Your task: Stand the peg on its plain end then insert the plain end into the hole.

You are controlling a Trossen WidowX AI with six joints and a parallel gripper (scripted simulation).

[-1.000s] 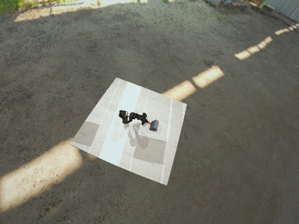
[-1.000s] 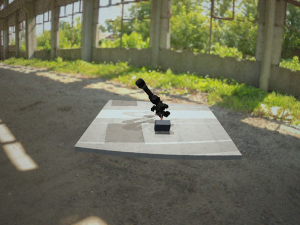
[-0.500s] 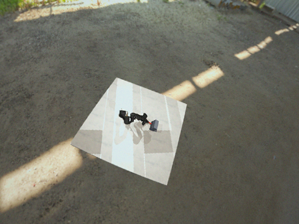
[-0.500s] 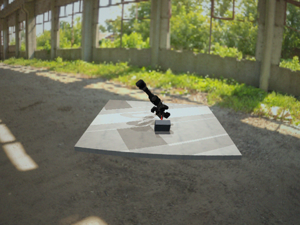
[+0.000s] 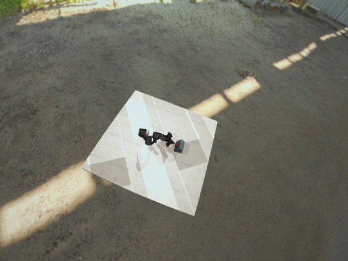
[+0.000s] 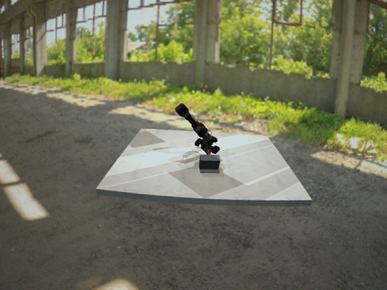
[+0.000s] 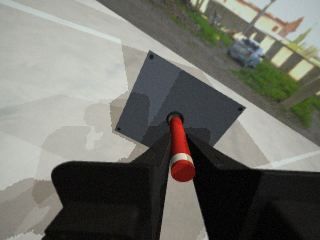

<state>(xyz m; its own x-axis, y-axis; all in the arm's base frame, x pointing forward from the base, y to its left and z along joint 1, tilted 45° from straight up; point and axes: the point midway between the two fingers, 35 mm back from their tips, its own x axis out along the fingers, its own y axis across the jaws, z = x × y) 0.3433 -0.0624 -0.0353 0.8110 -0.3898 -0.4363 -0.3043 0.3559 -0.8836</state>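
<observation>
The sloped panel lies 70 mm ahead of my gripper tip and 30 mm below it. From my gripper tip the other things lie so: red peg (20 mm behind, 10 mm above).
</observation>
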